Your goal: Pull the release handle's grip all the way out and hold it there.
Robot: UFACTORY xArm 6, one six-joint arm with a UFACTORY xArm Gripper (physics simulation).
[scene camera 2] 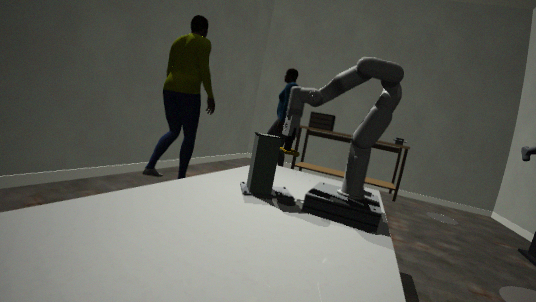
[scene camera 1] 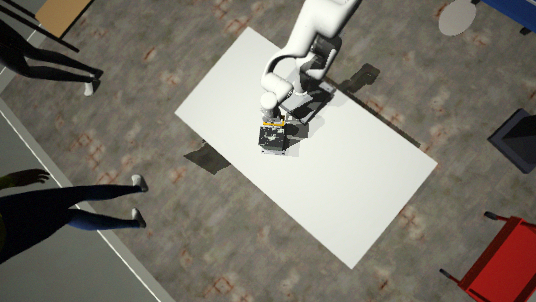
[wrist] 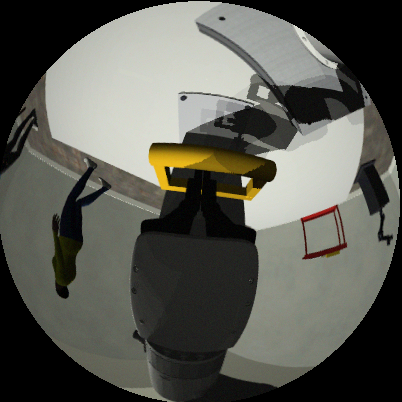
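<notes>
The release handle's yellow grip (scene camera 1: 274, 123) (scene camera 2: 290, 151) (wrist: 212, 159) is a loop with a thick rounded bar, standing out from the side of an upright dark grey post (scene camera 1: 272, 140) (scene camera 2: 264, 165). The post is on a light base plate (wrist: 192, 114) near the robot's base. My gripper (wrist: 202, 175) is shut with nothing between its fingers. It points down, and its fingertips are within the loop's opening, between the thick bar and the post in the wrist view. Whether the fingers touch the bar is too small to tell. The wrist hides the fingers in scene camera 1.
The white table (scene camera 1: 325, 185) (scene camera 2: 175, 240) carries the post and the robot's base (scene camera 2: 345, 212) (wrist: 255, 45), which is close beside the post. A person in a yellow-green top (scene camera 2: 187, 65) (wrist: 72, 240) and another in blue (scene camera 2: 285, 100) stand off the table. A red cart (scene camera 1: 515, 260) stands at the lower right.
</notes>
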